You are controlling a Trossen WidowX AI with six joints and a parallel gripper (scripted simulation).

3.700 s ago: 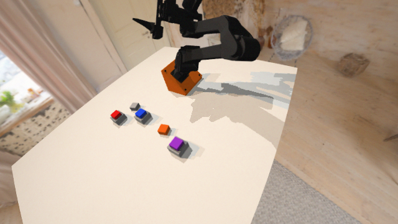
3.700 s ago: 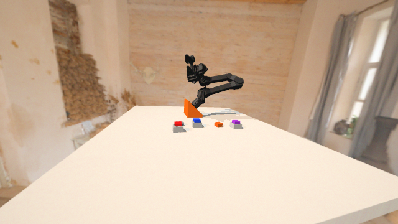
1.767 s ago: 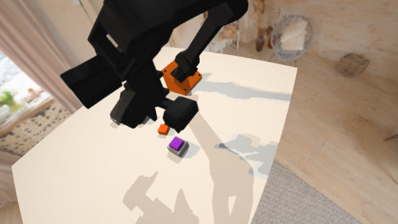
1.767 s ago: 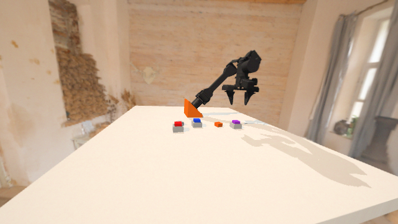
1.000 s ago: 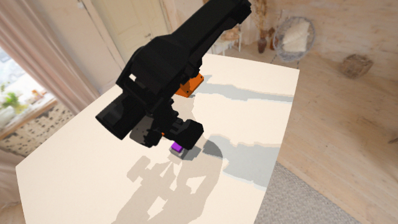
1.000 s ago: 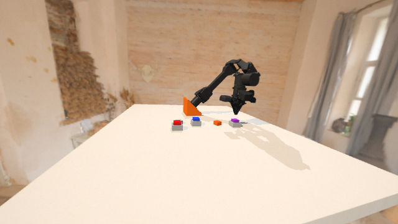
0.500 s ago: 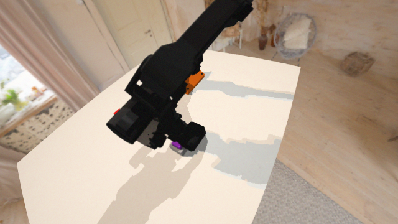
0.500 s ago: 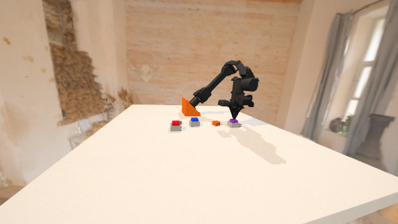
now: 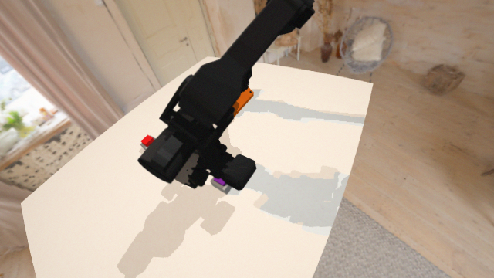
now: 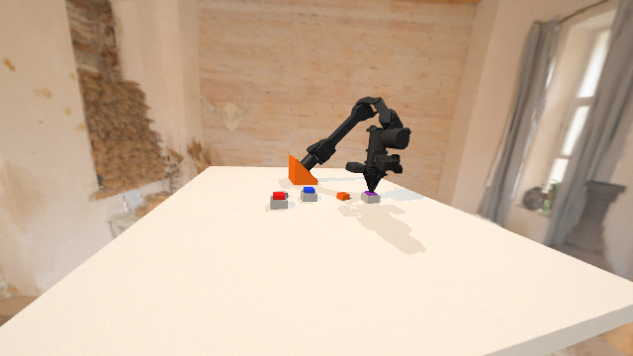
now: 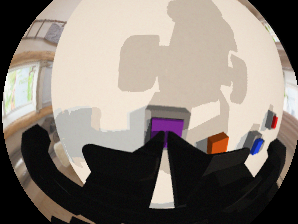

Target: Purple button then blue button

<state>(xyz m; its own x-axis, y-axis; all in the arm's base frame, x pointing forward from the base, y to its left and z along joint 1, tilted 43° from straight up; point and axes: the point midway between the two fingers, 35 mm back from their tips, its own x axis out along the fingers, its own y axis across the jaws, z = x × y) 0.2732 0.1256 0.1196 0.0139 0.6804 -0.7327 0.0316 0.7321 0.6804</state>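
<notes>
My gripper tip is now 1 cm above the purple button. Also, from my gripper tip: red button (1 cm ahead, 32 cm to the right); small orange block (3 cm behind, 9 cm to the right, 2 cm below); blue button (4 cm behind, 21 cm to the right).
</notes>
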